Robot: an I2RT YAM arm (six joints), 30 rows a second.
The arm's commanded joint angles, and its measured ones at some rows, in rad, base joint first. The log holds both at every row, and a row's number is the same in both.
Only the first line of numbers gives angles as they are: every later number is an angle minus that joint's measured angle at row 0.
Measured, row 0:
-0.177 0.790 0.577 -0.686 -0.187 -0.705
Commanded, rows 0 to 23:
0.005 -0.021 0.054 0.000 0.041 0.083
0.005 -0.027 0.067 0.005 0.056 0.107
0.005 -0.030 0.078 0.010 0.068 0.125
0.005 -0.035 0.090 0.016 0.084 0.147
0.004 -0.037 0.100 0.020 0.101 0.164
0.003 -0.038 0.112 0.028 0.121 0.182
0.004 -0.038 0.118 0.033 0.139 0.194
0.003 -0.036 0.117 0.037 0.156 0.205
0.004 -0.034 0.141 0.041 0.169 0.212
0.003 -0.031 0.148 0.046 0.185 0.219
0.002 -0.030 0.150 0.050 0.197 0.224
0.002 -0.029 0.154 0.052 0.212 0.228
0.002 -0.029 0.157 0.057 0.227 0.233
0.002 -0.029 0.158 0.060 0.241 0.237
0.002 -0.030 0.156 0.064 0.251 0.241
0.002 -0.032 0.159 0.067 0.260 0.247
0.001 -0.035 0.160 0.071 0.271 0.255
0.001 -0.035 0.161 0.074 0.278 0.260
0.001 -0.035 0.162 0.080 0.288 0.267
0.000 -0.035 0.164 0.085 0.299 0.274
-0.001 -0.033 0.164 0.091 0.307 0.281
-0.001 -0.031 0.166 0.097 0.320 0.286
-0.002 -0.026 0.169 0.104 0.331 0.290
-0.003 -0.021 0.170 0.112 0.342 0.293
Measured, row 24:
0.000 -0.029 0.139 0.081 0.293 0.257
